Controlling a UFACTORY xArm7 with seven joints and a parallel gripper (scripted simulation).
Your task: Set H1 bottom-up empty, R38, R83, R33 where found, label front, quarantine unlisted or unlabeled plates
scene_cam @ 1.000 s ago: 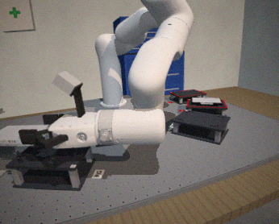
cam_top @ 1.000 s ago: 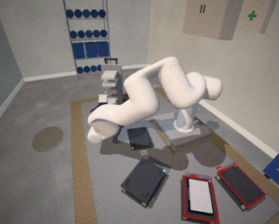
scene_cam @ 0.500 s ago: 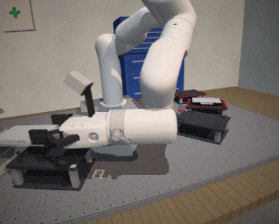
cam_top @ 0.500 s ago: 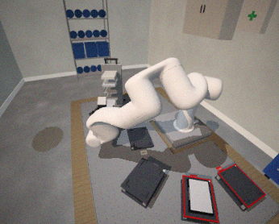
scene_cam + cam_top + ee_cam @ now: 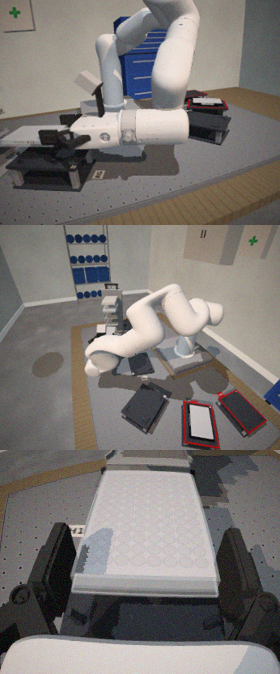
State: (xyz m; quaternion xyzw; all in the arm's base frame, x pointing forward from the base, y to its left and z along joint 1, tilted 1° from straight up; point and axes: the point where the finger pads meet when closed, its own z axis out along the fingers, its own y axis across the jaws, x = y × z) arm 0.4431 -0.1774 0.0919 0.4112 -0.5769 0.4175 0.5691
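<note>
Right now the white well plate is 20 mm behind my hand, 50 mm to the right of it and 20 mm below it. Also, from my hand: deck label H1 (40 mm ahead, 180 mm to the right, 120 mm below); then raised regrip nest RG (10 mm behind, 20 mm to the right, 70 mm below); then RG label (30 mm ahead, 80 mm to the left, 120 mm below).
</note>
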